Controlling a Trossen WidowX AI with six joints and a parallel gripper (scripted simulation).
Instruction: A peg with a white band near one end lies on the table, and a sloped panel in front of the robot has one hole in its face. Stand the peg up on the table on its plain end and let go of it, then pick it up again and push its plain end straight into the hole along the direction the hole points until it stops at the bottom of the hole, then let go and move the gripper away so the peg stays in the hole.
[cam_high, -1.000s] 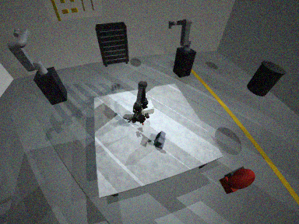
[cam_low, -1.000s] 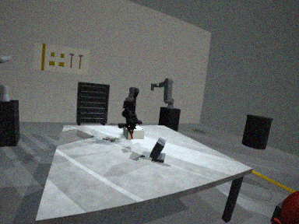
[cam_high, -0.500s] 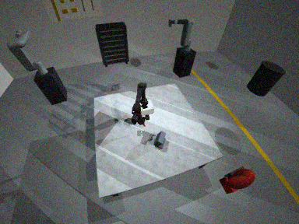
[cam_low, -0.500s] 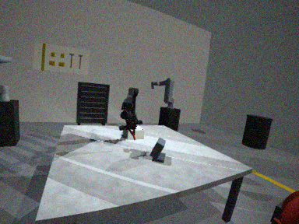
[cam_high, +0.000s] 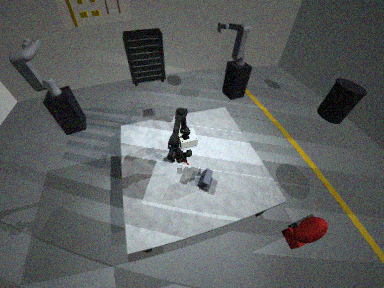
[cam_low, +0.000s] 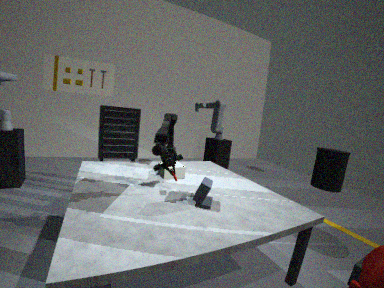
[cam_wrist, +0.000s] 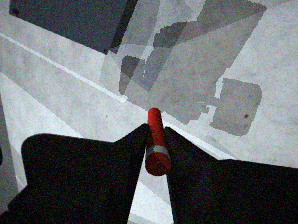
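Now: gripper tip 190 mm short of the sloped panel, 90 mm to the right of it and 30 mm above it. From my gripper tip the other things lie so: red peg: 10 mm to the right, 10 mm behind, 10 mm above.
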